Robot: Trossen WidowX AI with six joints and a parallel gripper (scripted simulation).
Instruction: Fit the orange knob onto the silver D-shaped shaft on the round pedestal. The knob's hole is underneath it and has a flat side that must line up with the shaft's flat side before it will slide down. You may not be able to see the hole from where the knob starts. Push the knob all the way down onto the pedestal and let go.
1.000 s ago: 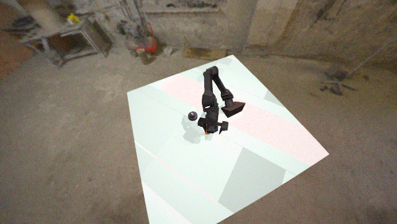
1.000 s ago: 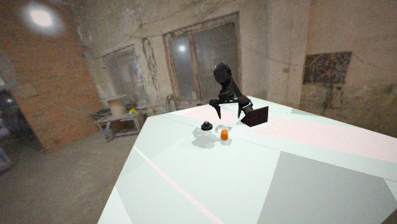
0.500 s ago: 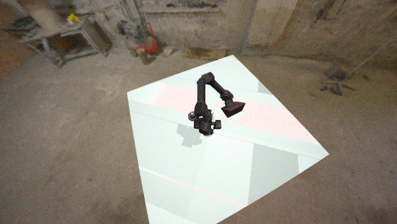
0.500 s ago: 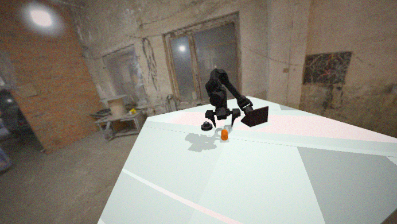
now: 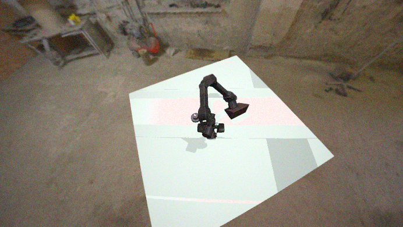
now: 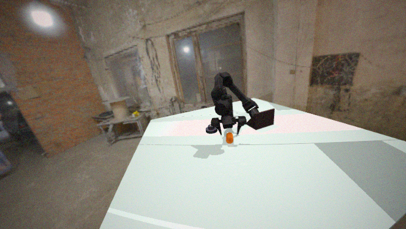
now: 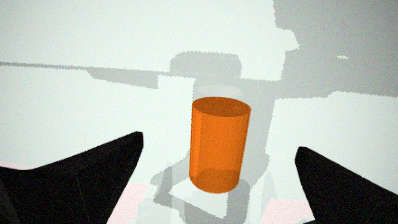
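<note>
The orange knob is 30 mm below my gripper tip. From my gripper tip the other things lie so: round pedestal (190 mm to the right, 40 mm ahead, 20 mm below).
</note>
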